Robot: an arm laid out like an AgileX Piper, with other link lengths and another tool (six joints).
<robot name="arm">
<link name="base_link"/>
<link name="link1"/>
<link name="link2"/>
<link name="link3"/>
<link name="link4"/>
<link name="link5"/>
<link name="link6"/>
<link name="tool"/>
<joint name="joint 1" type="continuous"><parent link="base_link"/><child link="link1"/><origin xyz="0 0 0.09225" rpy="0 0 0"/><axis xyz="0 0 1"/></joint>
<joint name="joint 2" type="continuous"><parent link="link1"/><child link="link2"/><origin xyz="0 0 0" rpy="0 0 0"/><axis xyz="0 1 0"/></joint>
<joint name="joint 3" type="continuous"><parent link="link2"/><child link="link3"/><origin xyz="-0.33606 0 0.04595" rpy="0 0 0"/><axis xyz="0 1 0"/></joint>
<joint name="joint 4" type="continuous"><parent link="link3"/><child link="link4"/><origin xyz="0.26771 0 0.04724" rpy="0 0 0"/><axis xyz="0.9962 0 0.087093"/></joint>
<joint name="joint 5" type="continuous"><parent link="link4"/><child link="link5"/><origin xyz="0 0 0" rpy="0 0 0"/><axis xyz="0 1 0"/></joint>
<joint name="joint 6" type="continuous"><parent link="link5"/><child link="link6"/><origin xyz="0.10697 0 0.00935" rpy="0 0 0"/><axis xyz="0.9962 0 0.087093"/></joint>
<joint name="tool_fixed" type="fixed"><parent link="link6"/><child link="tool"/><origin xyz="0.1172 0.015 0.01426" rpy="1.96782 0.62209 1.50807"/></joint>
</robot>
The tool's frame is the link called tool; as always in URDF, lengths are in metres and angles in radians. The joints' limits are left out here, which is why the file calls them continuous.
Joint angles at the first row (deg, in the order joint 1, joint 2, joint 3, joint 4, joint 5, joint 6):
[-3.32 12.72 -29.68 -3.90 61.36 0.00]
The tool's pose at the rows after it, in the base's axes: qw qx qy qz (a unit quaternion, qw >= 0); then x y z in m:
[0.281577 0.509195 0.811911 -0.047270 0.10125 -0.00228 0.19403]
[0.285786 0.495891 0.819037 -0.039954 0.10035 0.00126 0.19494]
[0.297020 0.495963 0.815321 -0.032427 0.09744 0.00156 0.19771]
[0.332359 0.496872 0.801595 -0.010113 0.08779 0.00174 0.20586]
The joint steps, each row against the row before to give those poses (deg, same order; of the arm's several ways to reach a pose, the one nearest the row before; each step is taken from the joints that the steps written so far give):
[1.43 -0.12 0.00 -0.17 0.01 0.00]
[1.89 -0.51 0.00 0.06 0.00 0.00]
[0.05 -1.60 0.00 0.06 -0.01 0.00]
[0.01 -5.05 0.00 0.05 0.00 0.00]

